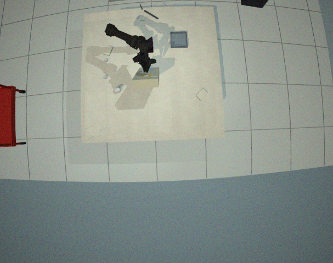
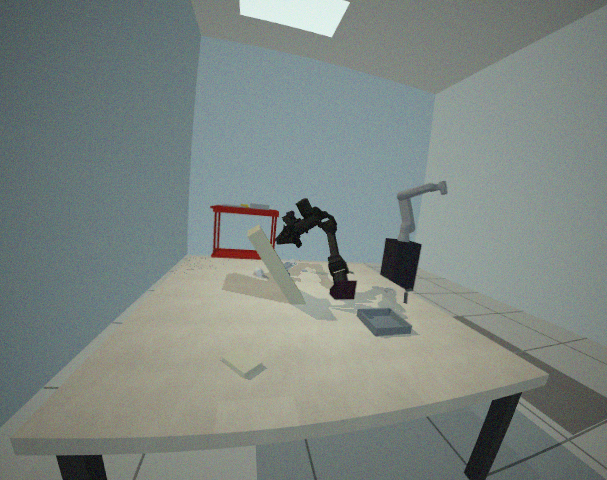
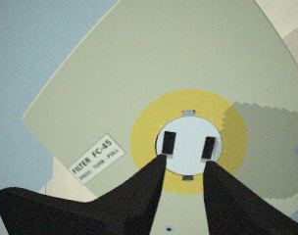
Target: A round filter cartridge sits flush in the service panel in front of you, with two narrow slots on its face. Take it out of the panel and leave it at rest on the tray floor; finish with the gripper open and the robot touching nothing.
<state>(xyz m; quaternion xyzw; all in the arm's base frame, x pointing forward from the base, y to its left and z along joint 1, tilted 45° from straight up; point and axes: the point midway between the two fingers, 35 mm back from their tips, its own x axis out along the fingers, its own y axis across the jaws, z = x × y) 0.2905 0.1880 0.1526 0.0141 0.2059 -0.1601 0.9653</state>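
My gripper tip is now 3 cm short of the filter cartridge and 3 cm above it. Also, from my gripper tip: service panel: 1 cm behind, 10 cm below; then grey tray: 43 cm behind, 25 cm to the left, 24 cm below.
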